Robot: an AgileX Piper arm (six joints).
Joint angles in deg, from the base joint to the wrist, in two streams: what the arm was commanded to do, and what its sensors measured. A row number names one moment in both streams.
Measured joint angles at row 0:
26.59 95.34 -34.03 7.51 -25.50 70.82
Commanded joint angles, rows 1 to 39:
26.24 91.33 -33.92 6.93 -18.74 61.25
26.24 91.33 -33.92 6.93 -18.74 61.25
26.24 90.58 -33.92 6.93 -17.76 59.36
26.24 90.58 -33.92 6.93 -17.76 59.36
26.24 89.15 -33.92 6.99 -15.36 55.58
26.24 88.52 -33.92 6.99 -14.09 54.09
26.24 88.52 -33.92 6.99 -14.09 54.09
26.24 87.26 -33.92 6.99 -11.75 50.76
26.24 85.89 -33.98 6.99 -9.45 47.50
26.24 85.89 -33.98 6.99 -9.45 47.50
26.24 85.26 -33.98 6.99 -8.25 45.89
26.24 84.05 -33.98 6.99 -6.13 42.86
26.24 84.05 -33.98 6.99 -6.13 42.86
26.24 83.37 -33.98 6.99 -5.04 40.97
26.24 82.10 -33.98 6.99 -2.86 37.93
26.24 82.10 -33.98 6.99 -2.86 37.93
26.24 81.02 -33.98 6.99 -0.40 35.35
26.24 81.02 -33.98 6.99 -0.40 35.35
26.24 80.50 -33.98 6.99 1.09 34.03
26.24 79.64 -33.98 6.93 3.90 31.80
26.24 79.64 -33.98 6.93 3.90 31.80
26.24 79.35 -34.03 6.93 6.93 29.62
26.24 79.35 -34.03 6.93 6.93 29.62
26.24 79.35 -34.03 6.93 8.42 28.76
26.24 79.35 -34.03 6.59 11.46 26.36
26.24 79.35 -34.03 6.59 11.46 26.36
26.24 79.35 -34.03 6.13 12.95 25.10
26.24 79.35 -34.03 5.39 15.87 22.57
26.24 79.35 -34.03 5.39 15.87 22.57
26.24 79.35 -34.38 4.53 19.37 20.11
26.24 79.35 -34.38 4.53 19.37 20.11
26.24 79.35 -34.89 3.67 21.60 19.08
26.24 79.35 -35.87 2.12 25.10 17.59
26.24 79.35 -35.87 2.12 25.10 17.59
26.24 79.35 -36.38 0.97 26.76 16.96
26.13 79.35 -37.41 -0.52 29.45 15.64
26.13 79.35 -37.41 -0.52 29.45 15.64
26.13 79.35 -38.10 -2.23 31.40 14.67
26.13 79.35 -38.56 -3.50 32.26 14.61
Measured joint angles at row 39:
26.59 79.87 -37.36 -0.40 28.99 16.44
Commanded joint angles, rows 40 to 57:
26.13 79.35 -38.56 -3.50 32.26 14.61
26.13 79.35 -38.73 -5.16 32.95 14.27
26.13 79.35 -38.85 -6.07 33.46 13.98
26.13 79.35 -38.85 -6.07 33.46 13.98
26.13 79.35 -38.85 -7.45 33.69 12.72
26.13 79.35 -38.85 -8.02 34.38 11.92
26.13 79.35 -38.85 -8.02 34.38 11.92
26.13 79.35 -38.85 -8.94 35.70 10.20
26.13 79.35 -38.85 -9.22 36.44 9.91
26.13 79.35 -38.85 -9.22 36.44 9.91
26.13 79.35 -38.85 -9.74 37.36 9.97
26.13 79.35 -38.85 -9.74 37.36 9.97
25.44 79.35 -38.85 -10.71 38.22 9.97
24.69 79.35 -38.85 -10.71 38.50 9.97
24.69 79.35 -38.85 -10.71 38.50 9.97
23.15 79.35 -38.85 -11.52 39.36 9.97
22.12 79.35 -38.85 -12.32 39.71 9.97
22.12 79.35 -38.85 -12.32 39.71 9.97
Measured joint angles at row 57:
24.35 79.64 -38.62 -10.43 38.16 10.60
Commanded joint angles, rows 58 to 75:
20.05 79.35 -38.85 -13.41 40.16 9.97
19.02 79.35 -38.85 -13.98 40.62 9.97
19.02 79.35 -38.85 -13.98 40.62 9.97
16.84 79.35 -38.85 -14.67 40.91 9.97
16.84 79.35 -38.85 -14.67 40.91 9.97
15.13 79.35 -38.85 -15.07 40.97 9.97
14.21 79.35 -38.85 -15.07 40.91 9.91
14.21 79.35 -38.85 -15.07 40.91 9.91
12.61 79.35 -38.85 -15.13 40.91 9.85
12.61 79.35 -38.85 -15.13 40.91 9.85
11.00 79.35 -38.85 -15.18 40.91 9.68
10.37 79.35 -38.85 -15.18 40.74 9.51
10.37 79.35 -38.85 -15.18 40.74 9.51
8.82 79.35 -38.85 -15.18 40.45 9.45
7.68 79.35 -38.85 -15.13 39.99 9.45
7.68 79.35 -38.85 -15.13 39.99 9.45
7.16 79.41 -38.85 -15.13 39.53 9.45
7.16 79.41 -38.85 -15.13 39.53 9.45
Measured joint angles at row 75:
8.71 79.64 -38.62 -14.50 40.16 10.26
